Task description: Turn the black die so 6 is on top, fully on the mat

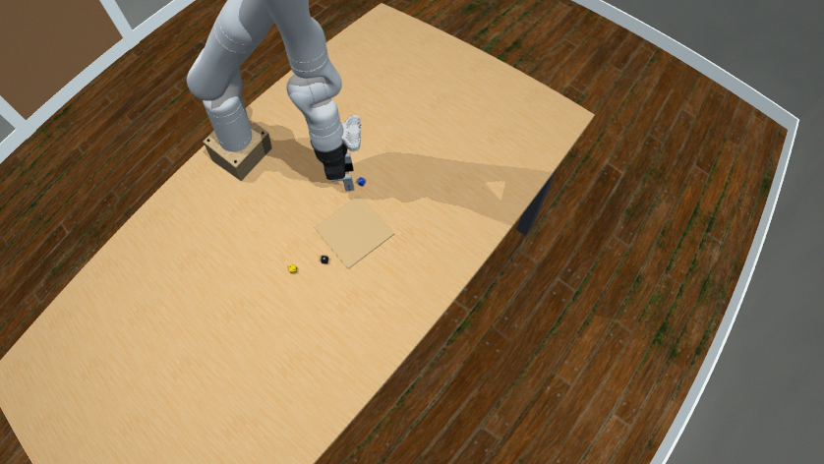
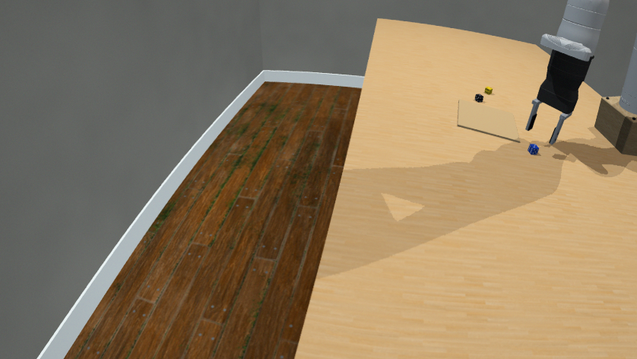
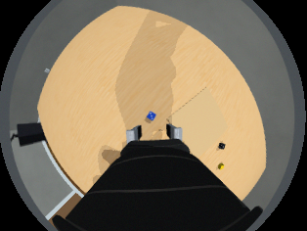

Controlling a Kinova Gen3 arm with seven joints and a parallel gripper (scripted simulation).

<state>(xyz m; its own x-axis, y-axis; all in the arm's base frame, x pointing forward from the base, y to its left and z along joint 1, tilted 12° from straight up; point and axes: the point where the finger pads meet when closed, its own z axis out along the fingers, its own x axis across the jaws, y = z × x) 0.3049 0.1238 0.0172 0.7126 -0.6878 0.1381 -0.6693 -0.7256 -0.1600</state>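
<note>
Now: hand 2 cm short of the blue die, 2 cm to the right of it and 4 cm above it. Round my hand: black die: 10 cm ahead, 19 cm to the right, 4 cm below; tan mat: 10 cm ahead, 9 cm to the right, 4 cm below; yellow die: 6 cm ahead, 26 cm to the right, 4 cm below.
</note>
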